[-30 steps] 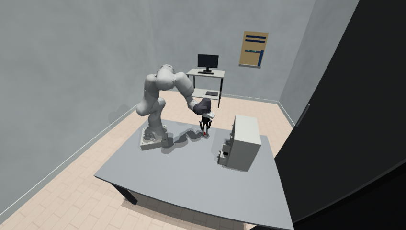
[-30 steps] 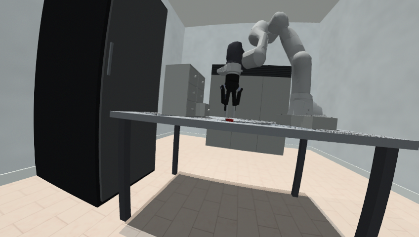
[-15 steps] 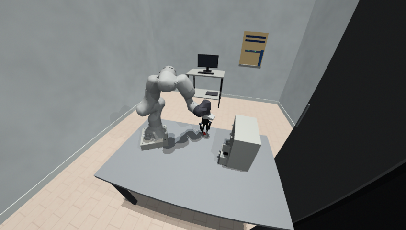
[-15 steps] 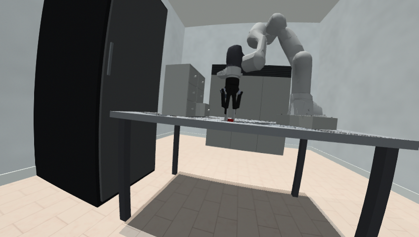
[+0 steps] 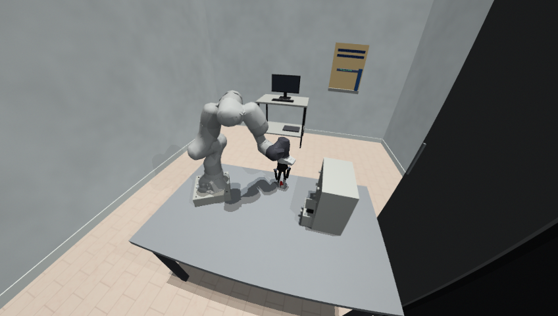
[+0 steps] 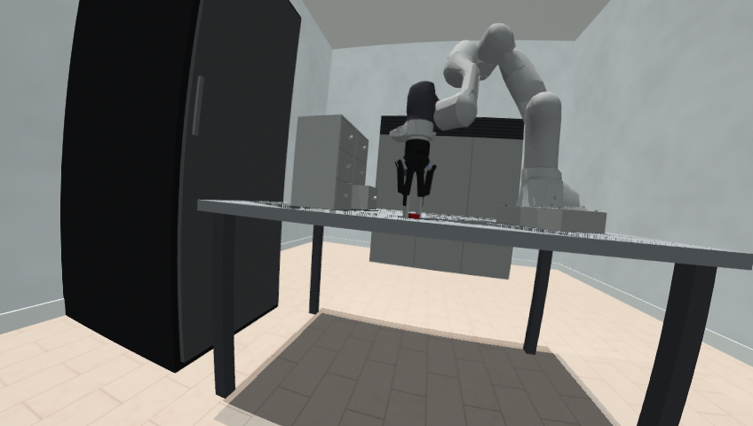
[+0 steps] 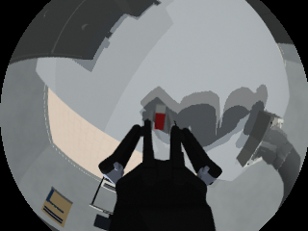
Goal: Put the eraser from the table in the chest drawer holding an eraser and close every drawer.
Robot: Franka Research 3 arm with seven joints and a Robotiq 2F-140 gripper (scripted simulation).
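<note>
My gripper is now 10 mm to the left of the red eraser and 30 mm above it.
</note>
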